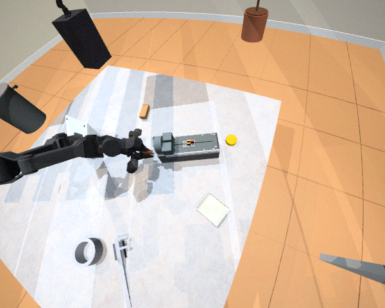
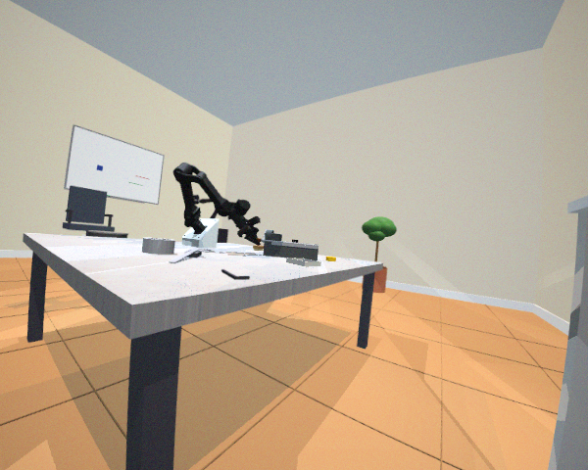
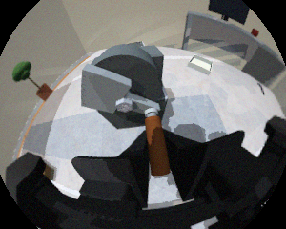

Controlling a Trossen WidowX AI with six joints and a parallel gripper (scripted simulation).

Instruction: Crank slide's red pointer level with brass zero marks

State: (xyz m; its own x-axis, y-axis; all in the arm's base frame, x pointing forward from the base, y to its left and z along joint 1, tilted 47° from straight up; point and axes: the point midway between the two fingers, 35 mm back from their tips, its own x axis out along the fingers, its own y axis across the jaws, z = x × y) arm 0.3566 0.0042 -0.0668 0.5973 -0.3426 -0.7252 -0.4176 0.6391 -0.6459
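My gripper tip is 2 cm below the orange-brown crank handle, 2 cm past it and 1 cm to the left of it. Also, from my gripper tip: tan block 23 cm to the left, 19 cm behind, 3 cm below; then pale square tile 31 cm ahead, 12 cm to the right, 4 cm below; then red pointer 15 cm ahead, 9 cm to the left, 4 cm above.
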